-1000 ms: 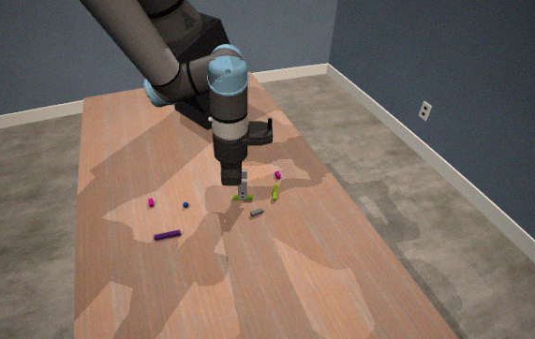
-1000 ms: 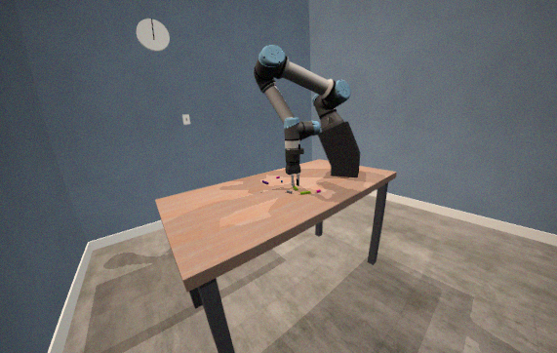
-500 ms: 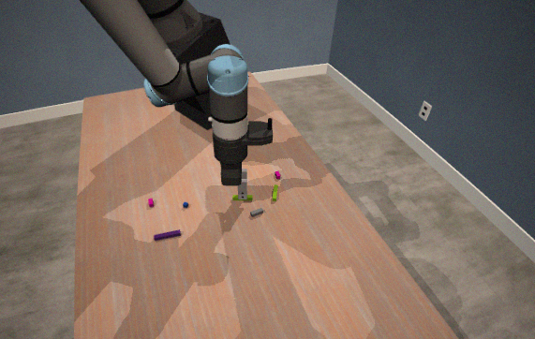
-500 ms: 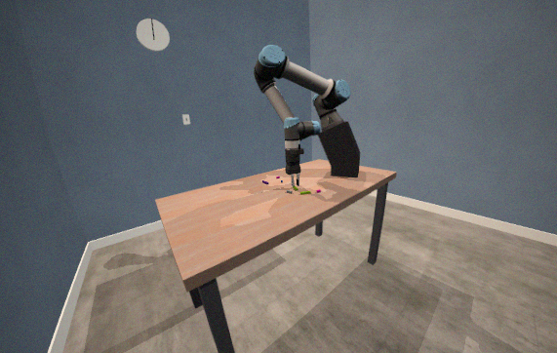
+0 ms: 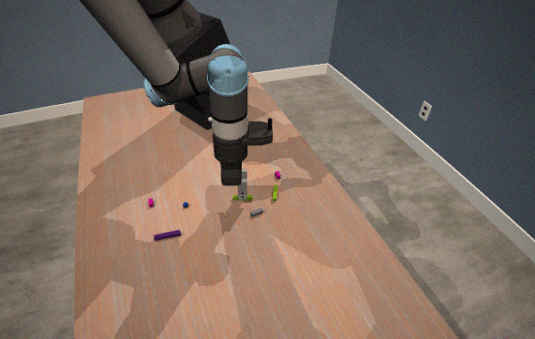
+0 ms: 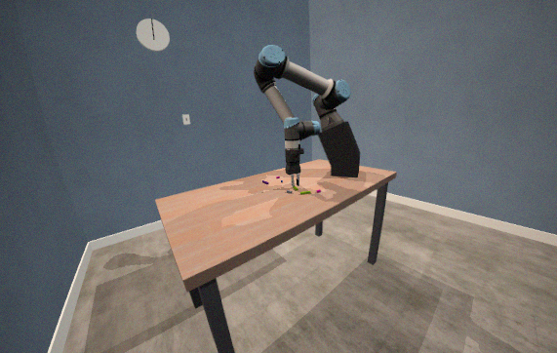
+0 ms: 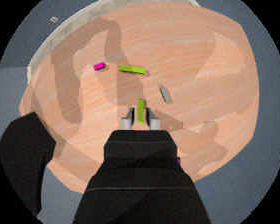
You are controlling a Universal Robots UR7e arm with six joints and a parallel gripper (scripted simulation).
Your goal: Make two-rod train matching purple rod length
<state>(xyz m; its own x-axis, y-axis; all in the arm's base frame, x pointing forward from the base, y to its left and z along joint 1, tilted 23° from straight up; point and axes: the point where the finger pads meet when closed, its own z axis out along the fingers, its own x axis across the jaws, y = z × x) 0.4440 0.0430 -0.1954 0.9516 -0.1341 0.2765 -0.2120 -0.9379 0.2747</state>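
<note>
My gripper is now 1 cm past the blue rod, 14 cm to the left of it and 3 cm above it. Round my hand: purple rod: 8 cm ahead, 19 cm to the right, 3 cm below; grey rod: 6 cm ahead, 2 cm to the left, 3 cm below.
</note>
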